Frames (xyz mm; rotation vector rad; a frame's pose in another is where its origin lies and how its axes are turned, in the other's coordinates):
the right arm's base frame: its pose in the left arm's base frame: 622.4 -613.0 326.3 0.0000 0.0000 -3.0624
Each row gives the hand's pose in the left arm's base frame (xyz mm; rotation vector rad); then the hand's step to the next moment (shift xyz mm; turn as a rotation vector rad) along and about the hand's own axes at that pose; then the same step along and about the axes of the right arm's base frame.
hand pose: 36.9 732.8 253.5 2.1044 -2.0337 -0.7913
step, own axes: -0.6 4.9 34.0 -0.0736 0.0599 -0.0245
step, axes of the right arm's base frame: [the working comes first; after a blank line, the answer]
step, axes of the left arm's base frame: -19.2 9.4 -26.9 -0.0408 0.0580 0.0677

18.4 -10.9 -26.9 0.0361 -0.0610 0.0677
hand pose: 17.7 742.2 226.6 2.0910 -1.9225 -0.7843
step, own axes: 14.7 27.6 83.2 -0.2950 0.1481 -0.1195
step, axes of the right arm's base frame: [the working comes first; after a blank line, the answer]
step, axes of the left arm's base frame: -65.3 -0.9 -60.3 -0.0732 0.2406 0.2449

65.2 -4.3 -60.3 0.0540 -0.2457 0.2449
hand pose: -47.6 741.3 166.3 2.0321 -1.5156 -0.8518
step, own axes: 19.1 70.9 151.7 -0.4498 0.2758 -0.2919
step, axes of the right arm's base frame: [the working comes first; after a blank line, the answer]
step, axes of the left arm's base frame: -152.0 -38.6 -61.7 -0.0670 0.3528 0.4844

154.6 26.5 -61.7 0.0389 -0.3570 0.4844
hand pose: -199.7 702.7 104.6 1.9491 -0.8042 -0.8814
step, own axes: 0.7 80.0 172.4 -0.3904 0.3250 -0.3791
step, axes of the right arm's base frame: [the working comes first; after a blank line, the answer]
step, axes of the left arm's base frame: -155.7 -108.9 -1.2 0.0262 0.3204 0.5463

163.9 96.3 -1.2 -0.0514 -0.3174 0.5463
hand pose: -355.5 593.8 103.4 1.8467 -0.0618 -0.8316
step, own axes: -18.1 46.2 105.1 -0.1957 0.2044 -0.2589
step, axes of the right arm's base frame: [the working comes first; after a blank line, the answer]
step, axes of the left arm's base frame: -58.0 -97.0 27.2 0.0657 0.1976 0.3221

65.5 92.1 27.2 -0.0811 -0.1917 0.3221
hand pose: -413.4 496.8 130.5 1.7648 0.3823 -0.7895
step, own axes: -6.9 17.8 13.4 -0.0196 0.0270 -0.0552
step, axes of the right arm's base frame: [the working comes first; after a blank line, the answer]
step, axes of the left arm's base frame: 1.6 -17.6 15.2 0.0199 0.0449 0.0418

-0.2 17.7 15.2 -0.0234 -0.0432 0.0418
